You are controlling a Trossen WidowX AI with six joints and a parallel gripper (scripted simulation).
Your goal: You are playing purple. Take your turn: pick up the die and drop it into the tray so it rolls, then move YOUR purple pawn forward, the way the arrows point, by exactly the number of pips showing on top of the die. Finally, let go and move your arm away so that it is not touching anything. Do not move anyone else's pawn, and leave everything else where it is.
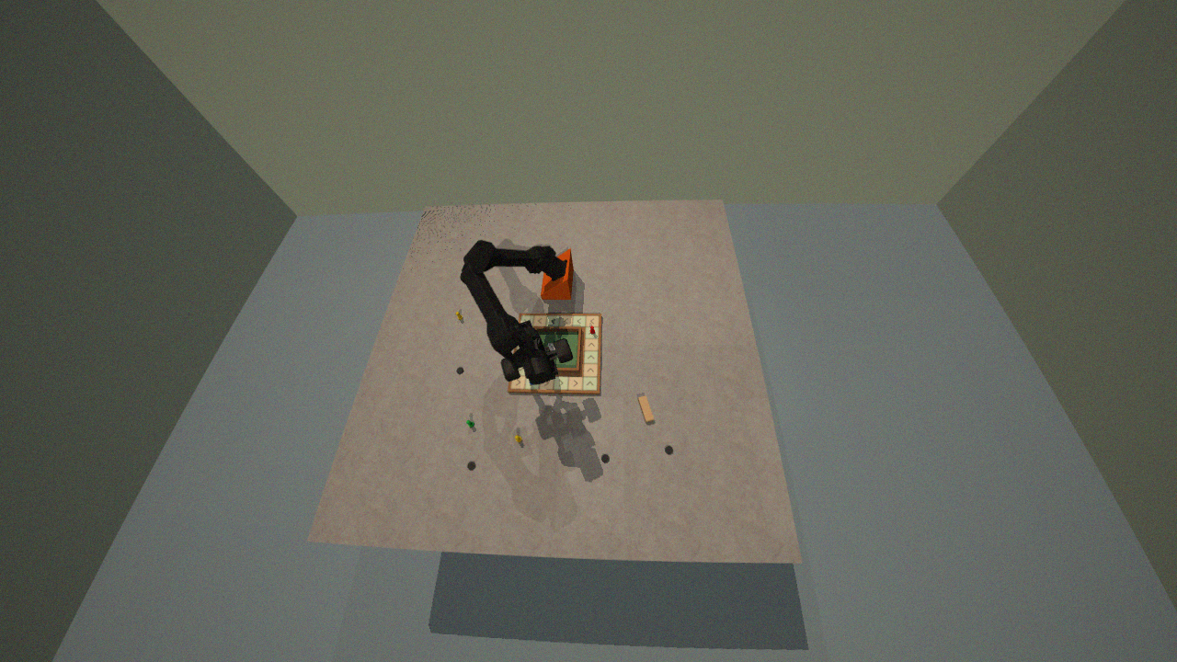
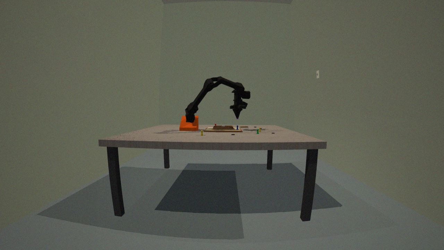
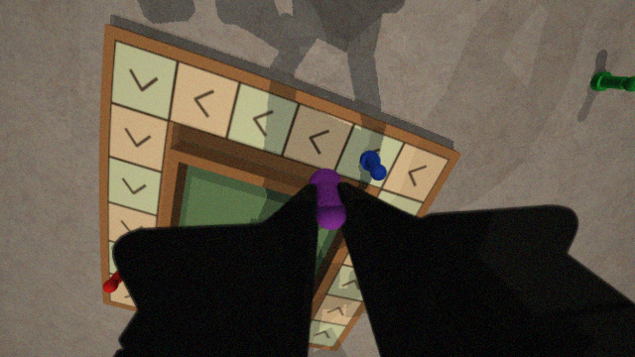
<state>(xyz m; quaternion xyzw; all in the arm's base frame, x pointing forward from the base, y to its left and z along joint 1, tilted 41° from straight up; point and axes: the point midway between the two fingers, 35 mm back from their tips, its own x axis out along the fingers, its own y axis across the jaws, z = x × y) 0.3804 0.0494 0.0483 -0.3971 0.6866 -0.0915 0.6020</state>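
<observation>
The blue pawn is 70 mm below my gripper tip and 50 mm to the right of it. Round my gripper tip: white die 110 mm behind, 80 mm below; green tray 110 mm behind, 100 mm below, 10 mm to the left; purple pawn 10 mm above.
</observation>
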